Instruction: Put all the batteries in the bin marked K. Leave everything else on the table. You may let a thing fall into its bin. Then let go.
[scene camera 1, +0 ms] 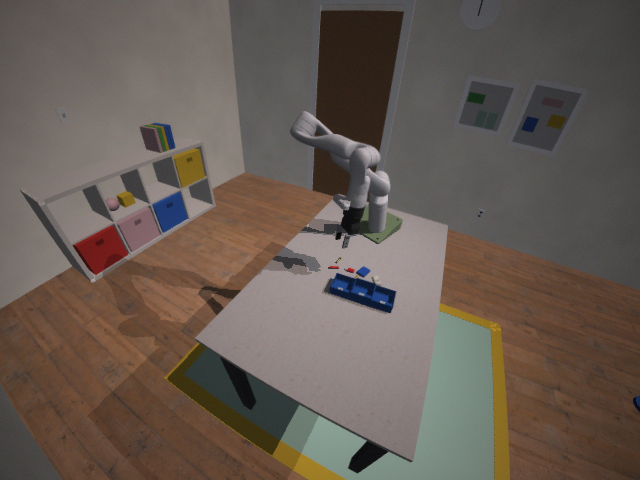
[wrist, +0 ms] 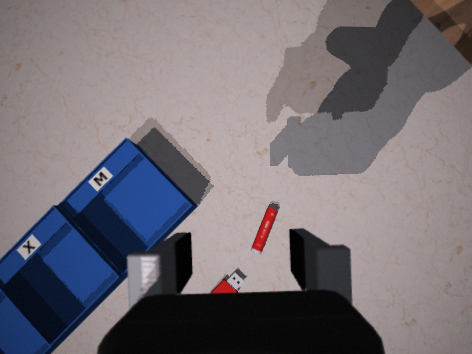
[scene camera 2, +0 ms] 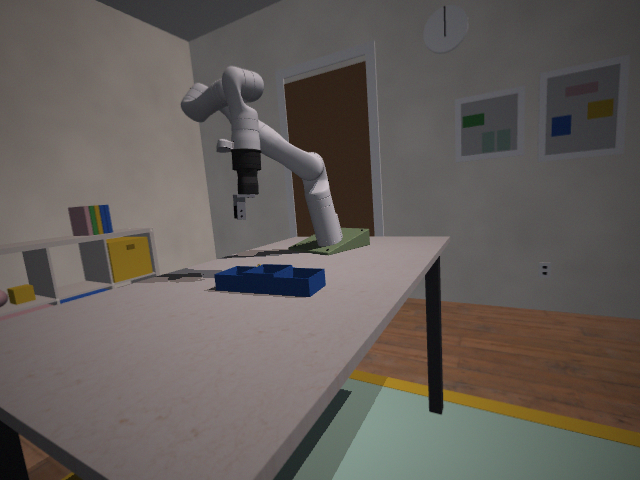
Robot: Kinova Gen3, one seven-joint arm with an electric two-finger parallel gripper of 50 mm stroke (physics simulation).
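Where they show: gripper, between the fingertips: (scene camera 1: pixel 341 243) (wrist: pixel 240 251) (scene camera 2: pixel 239 218); arm's base, origin of its link: (scene camera 1: pixel 376 227) (scene camera 2: pixel 329 241).
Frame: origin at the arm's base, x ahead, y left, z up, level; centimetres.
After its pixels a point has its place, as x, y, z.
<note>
One battery, a red cylinder (scene camera 1: pixel 333 267) {39.3, -1.3, -2.2} (wrist: pixel 265 230) {38.9, -1.2, -1.9} with a dark end, lies on the table beyond the M end of the blue tray. The blue three-part tray (scene camera 1: pixel 361 300) {48.6, 18.1, -1.0} (scene camera 2: pixel 263 285) {48.4, 18.8, -1.0} (wrist: pixel 90 241) {45.6, 12.3, 1.1} shows labels M and X in the wrist view; the K label is outside that view. The K bin is the compartment past X, at the right end (scene camera 1: pixel 382 297) {40.9, 23.8, -2.2} in scene camera 1, where the letters are too small to read. My gripper (scene camera 1: pixel 342 239) {39.7, 1.0, 13.0} (scene camera 2: pixel 238 212) {39.7, 1.0, 13.0} (wrist: pixel 240 251) {39.7, 1.0, 13.0} is open and empty, pointing down high above the table, with the battery showing between and ahead of the fingers in the wrist view.
A red USB stick (scene camera 1: pixel 349 270) {36.3, 5.2, -2.2} (wrist: pixel 225 286) {36.2, 4.6, -2.2} lies near the battery. A brass bolt (scene camera 1: pixel 338 259) {33.6, -2.5, -2.0}, a second bolt (scene camera 1: pixel 356 276) {37.6, 9.6, -2.1}, a blue block (scene camera 1: pixel 363 271) {33.1, 10.5, -1.9} and a white domino (scene camera 1: pixel 376 280) {34.0, 17.5, -2.1} lie on the robot's side of the tray. The green base plate (scene camera 1: pixel 390 227) {-3.5, 6.6, 1.1} (scene camera 2: pixel 354 240) {-3.9, 8.5, 0.1} is behind.
</note>
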